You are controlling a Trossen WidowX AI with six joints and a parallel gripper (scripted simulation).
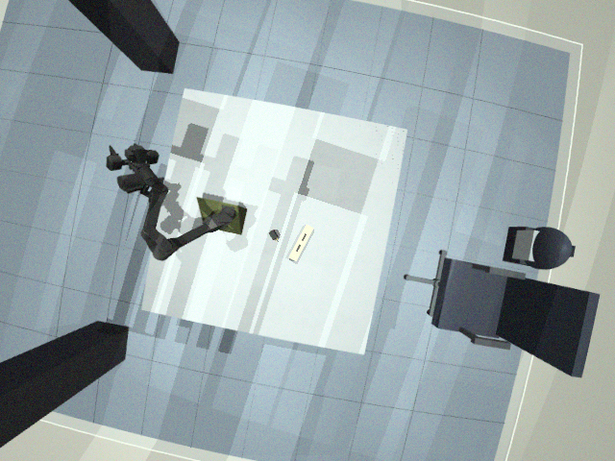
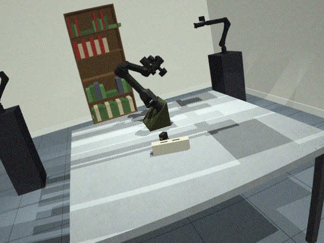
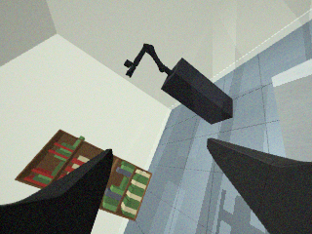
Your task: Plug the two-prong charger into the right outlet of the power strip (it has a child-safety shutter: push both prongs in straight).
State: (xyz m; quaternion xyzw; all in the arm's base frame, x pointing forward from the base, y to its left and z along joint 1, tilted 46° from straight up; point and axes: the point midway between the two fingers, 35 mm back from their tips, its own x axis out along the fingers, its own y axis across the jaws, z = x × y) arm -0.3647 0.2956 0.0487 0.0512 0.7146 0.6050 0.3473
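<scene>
Now: the two-prong charger 64 cm ahead of my gripper tip, 33 cm below it and 29 cm to the right of it.
</scene>
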